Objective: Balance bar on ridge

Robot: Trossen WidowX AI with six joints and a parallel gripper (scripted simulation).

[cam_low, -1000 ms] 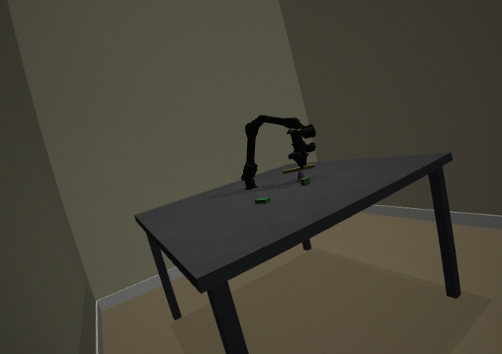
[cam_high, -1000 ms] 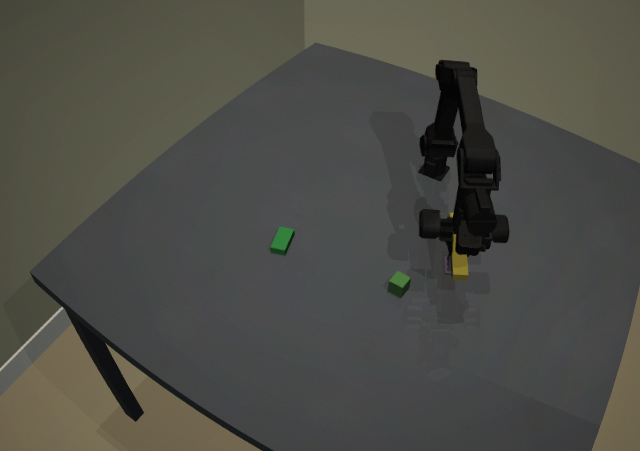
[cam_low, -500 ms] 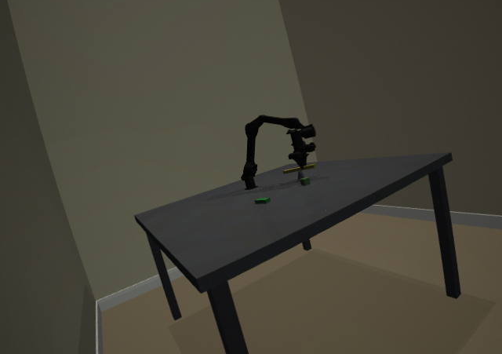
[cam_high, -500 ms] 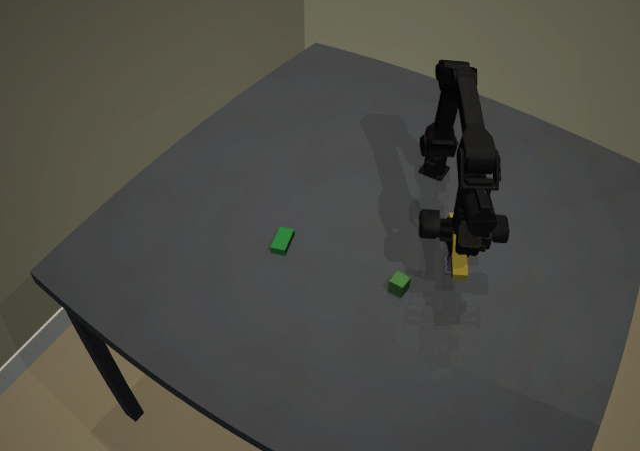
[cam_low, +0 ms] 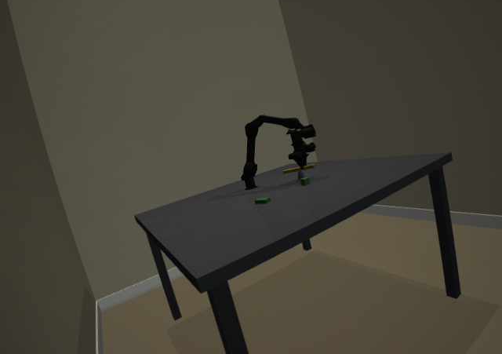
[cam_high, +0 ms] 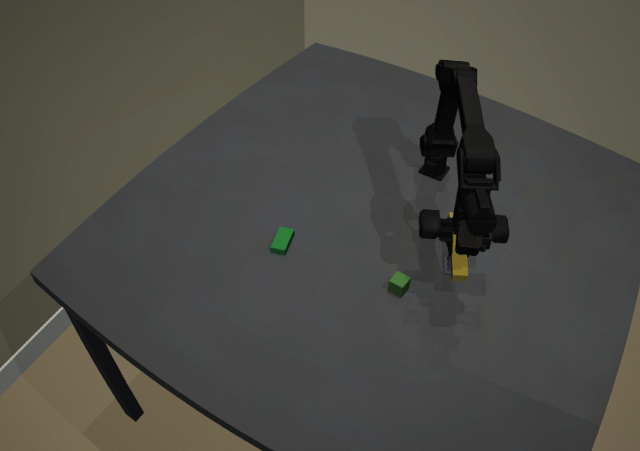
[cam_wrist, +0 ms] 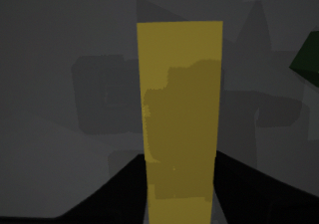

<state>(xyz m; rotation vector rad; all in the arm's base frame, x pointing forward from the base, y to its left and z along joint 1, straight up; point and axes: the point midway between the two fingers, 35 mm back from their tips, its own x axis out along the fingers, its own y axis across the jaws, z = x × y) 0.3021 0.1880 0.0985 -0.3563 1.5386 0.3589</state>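
My gripper tip is now 30 mm past the yellow bar and 10 mm to the left of it. Round my gripper tip: green cube 90 mm ahead, 90 mm to the right, 50 mm below; flat green block 110 mm ahead, 360 mm to the right, 60 mm below.
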